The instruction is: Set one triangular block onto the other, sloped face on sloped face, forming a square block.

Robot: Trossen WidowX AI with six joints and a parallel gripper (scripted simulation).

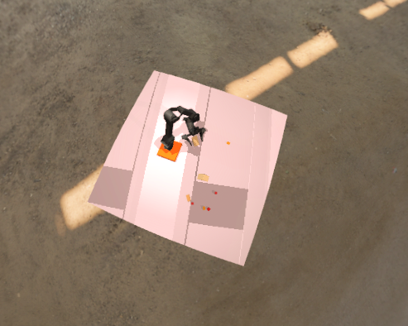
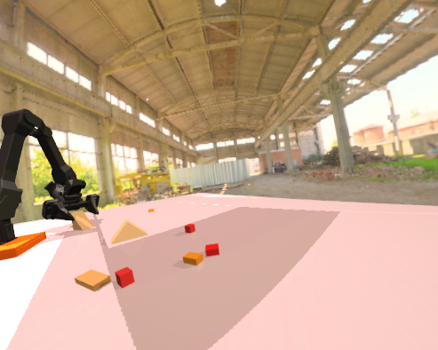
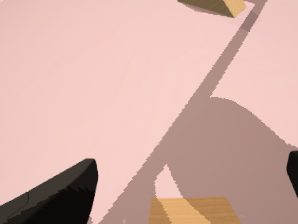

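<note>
The triangular block lies 150 mm ahead of my gripper tip, 210 mm to the right of it and 20 mm below it. Round my gripper tip: brown flat tile: 110 mm ahead, 400 mm to the right, 40 mm below.
</note>
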